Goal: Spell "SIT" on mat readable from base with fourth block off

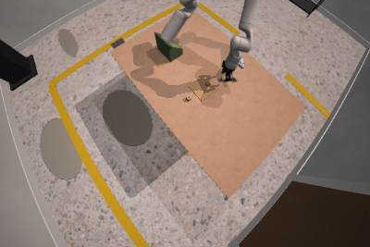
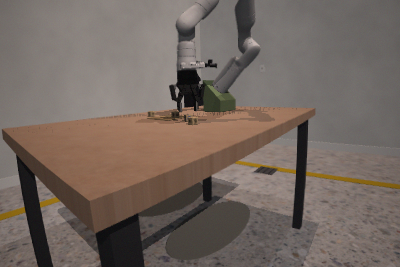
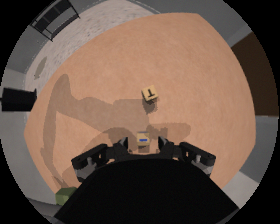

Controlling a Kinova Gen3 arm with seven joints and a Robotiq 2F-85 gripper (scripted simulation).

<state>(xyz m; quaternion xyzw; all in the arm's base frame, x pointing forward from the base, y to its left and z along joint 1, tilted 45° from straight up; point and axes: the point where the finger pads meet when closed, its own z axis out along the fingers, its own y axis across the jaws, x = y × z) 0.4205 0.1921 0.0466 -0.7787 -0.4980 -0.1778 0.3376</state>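
Right now my hand is 15 cm to the left of the tan mat, 5 cm above it and 3 cm past it.
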